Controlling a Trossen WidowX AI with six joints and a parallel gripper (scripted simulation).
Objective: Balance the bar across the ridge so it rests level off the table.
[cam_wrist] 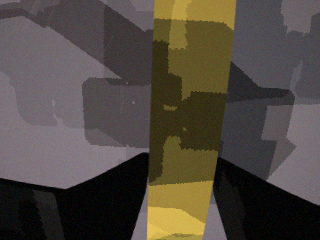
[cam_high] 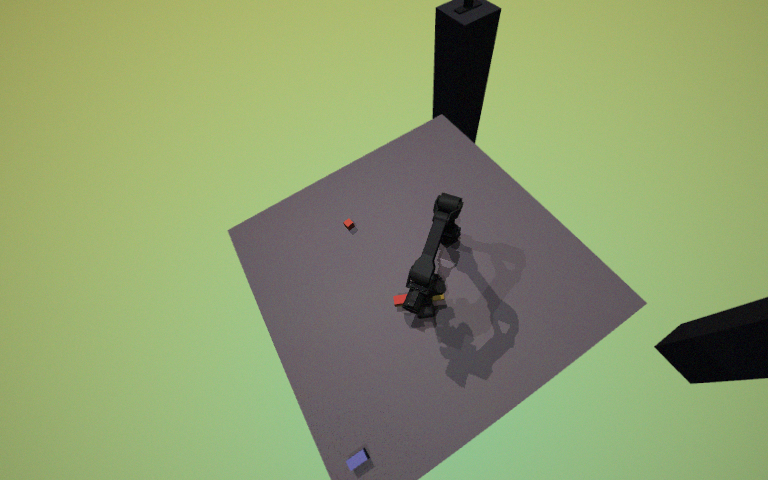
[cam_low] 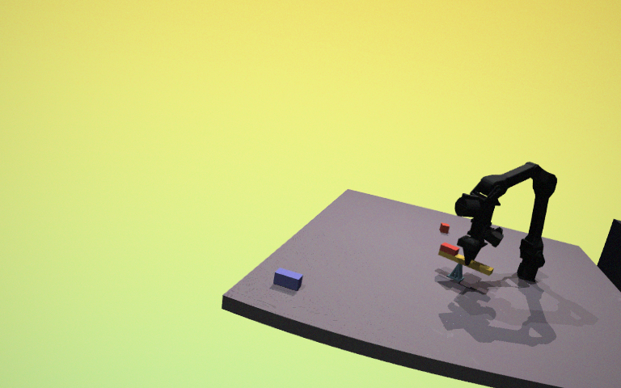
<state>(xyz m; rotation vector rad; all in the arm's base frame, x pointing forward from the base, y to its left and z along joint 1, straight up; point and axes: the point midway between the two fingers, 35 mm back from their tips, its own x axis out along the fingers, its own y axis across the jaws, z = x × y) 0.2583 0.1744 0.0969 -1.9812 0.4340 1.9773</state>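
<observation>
My gripper tip is 3 cm short of the teal ridge, 1 cm to the left of it and 3 cm above it. The rest, counted from my gripper tip: blue block: 48 cm ahead, 33 cm to the left, 5 cm below; small red cube: 7 cm ahead, 49 cm to the right, 5 cm below.
</observation>
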